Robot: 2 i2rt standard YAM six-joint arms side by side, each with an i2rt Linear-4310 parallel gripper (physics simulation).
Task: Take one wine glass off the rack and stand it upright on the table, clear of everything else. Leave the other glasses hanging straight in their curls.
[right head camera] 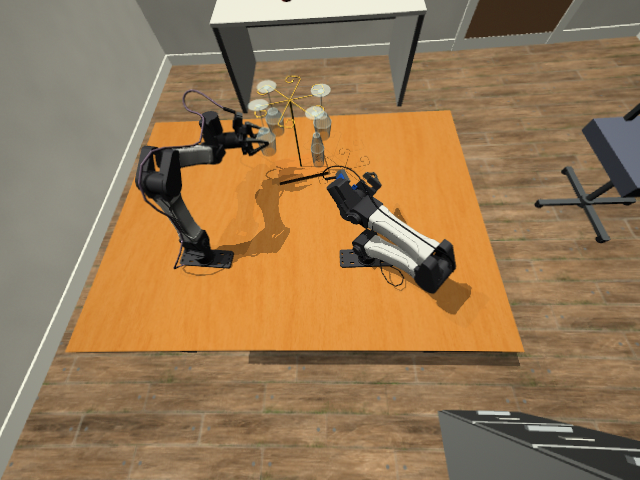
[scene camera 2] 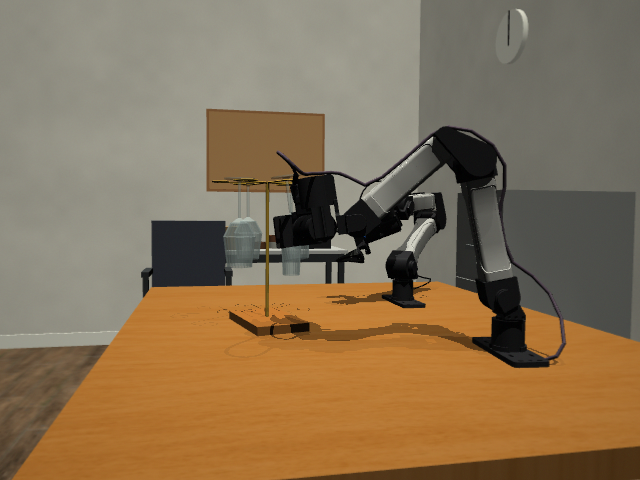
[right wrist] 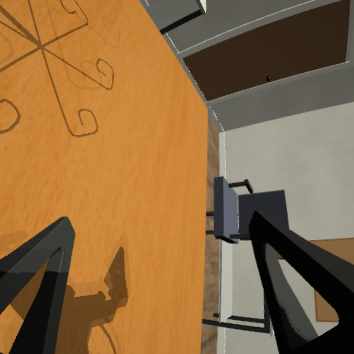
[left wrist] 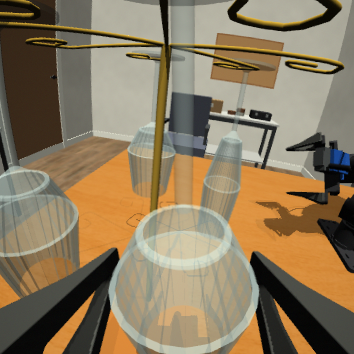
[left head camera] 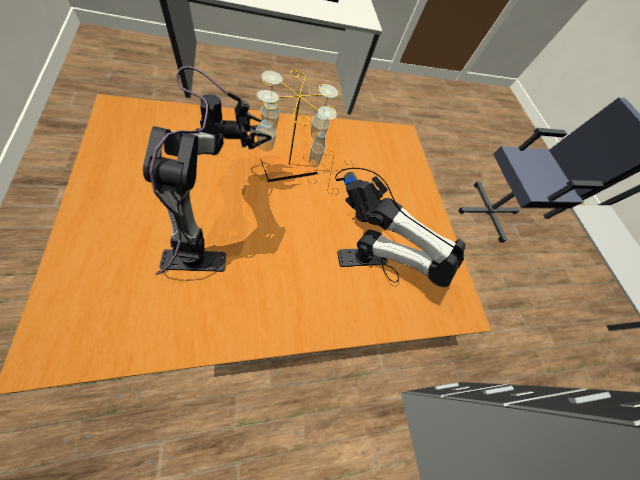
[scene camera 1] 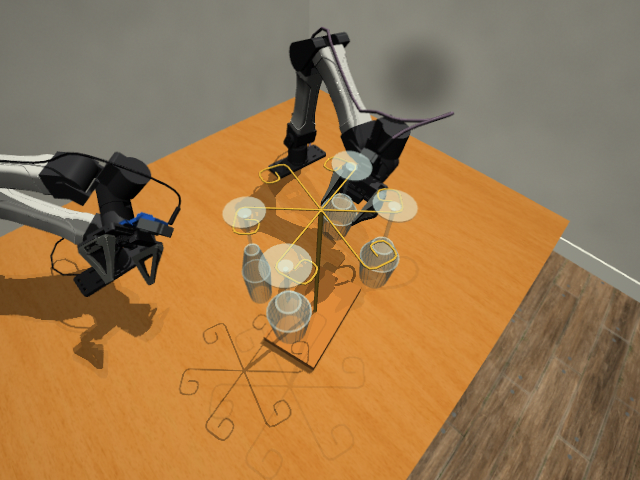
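The gold rack (left head camera: 294, 134) (scene camera 1: 317, 268) (scene camera 2: 267, 258) (left wrist: 159, 150) bears inverted wine glasses. My left gripper (left head camera: 264, 129) (right head camera: 266, 137) (left wrist: 183, 258) is shut on the bowl of the near wine glass (left head camera: 266, 146) (right head camera: 268, 149) (scene camera 1: 339, 222) (left wrist: 184, 320). This glass is upside down, its foot at curl height; I cannot tell whether its stem is within the curl. The narrow glass (scene camera 1: 256, 273) (left wrist: 220, 190) and two wide glasses (scene camera 1: 289, 322) (scene camera 1: 378, 263) hang from other curls. My right gripper (scene camera 1: 129, 282) (left wrist: 285, 170) (right wrist: 162, 222) is open and empty, apart from the rack.
The rack's base (scene camera 1: 336, 320) stands on the orange table (left head camera: 129, 320) (scene camera 1: 439, 258). One wide glass hangs close beside the held one. The right arm (left head camera: 421, 232) is folded at the right in the left head camera. A white desk (right head camera: 320, 12) stands beyond the table.
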